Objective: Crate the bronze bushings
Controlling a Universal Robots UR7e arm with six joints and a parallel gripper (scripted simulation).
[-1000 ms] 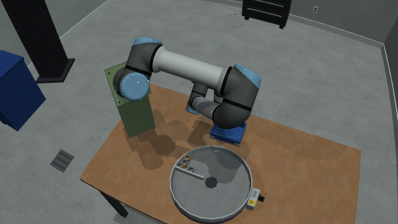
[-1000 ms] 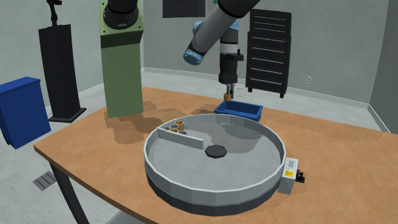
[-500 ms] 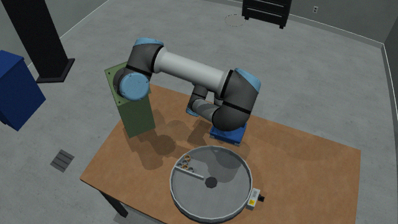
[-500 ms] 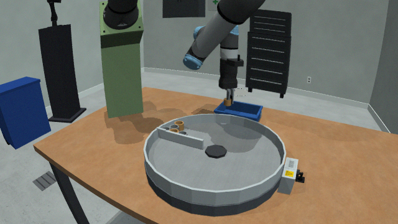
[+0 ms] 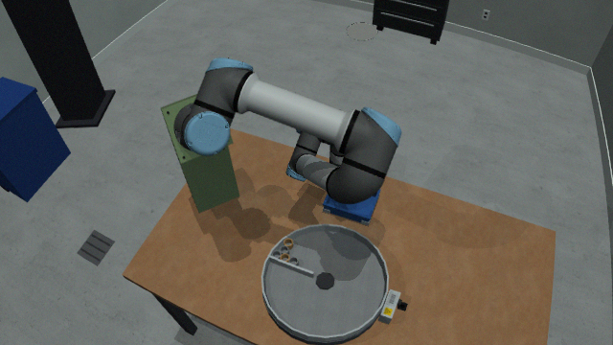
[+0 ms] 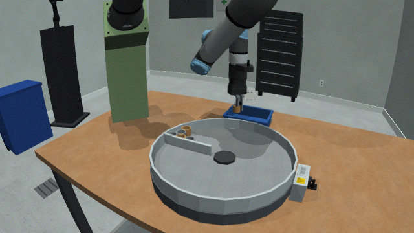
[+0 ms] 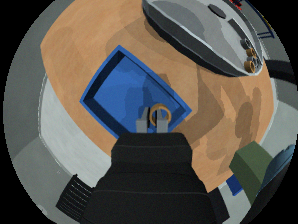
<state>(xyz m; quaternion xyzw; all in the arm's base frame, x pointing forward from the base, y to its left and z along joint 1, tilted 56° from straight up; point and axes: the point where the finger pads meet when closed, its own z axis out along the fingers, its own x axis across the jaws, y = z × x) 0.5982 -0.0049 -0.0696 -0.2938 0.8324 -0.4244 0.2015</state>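
Right now my hand is 50 mm short of the blue crate, 50 mm above it and 10 mm to the right of it. Also, from my hand: grey turning table (350 mm to the right, 60 mm behind, 30 mm below).
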